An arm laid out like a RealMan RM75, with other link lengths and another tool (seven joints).
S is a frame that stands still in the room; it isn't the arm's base.
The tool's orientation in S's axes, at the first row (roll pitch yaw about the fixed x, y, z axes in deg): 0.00 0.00 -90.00
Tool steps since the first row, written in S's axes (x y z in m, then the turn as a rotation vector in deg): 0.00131 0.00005 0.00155 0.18 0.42 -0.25; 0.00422 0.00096 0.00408 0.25 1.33 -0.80; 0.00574 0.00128 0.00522 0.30 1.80 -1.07; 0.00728 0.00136 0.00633 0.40 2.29 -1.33; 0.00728 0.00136 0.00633 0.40 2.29 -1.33; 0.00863 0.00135 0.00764 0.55 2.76 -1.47; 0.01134 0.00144 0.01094 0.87 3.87 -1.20; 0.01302 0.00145 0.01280 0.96 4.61 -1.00; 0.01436 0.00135 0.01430 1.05 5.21 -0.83; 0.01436 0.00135 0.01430 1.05 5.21 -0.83; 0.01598 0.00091 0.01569 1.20 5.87 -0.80; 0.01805 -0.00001 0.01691 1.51 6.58 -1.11
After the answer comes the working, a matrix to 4 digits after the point.
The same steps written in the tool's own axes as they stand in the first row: -0.00005 0.00131 0.00155 -0.42 0.18 -0.25; -0.00096 0.00422 0.00408 -1.33 0.25 -0.80; -0.00128 0.00574 0.00522 -1.80 0.30 -1.07; -0.00136 0.00728 0.00633 -2.29 0.40 -1.33; -0.00136 0.00728 0.00633 -2.29 0.40 -1.33; -0.00135 0.00863 0.00764 -2.76 0.55 -1.47; -0.00144 0.01134 0.01094 -3.87 0.87 -1.20; -0.00145 0.01302 0.01280 -4.61 0.96 -1.00; -0.00135 0.01436 0.01430 -5.21 1.05 -0.83; -0.00135 0.01436 0.01430 -5.21 1.05 -0.83; -0.00091 0.01598 0.01569 -5.87 1.20 -0.80; 0.00001 0.01805 0.01691 -6.58 1.51 -1.11
The tool's axes in the first row as the columns of a matrix, in S's axes (rounded; the answer above uses it unrounded):
0.0000 1.0000 0.0000
-1.0000 0.0000 0.0000
0.0000 0.0000 1.0000

